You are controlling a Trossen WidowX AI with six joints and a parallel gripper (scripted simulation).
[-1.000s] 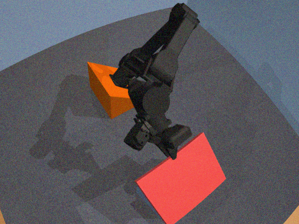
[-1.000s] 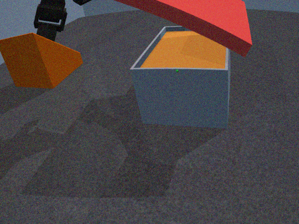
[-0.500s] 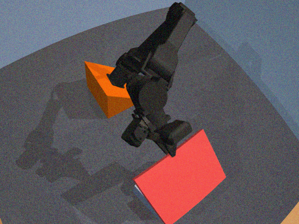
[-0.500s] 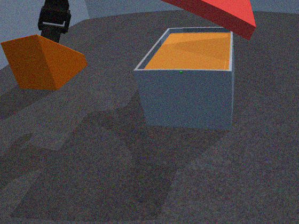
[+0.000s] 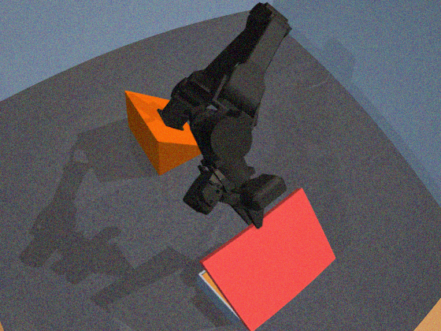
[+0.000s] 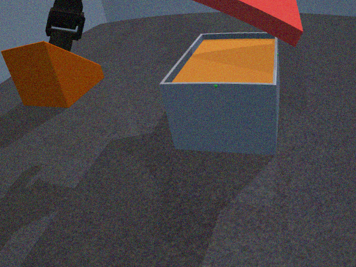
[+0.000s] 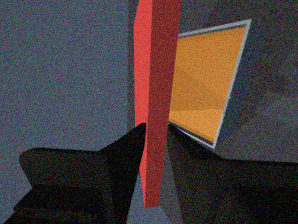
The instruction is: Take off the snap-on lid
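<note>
My gripper tip is now 70 mm short of the red lid, 10 mm to the right of it and 30 mm above it. Round my gripper tip: pale blue storage box 60 mm ahead, 180 mm below.
</note>
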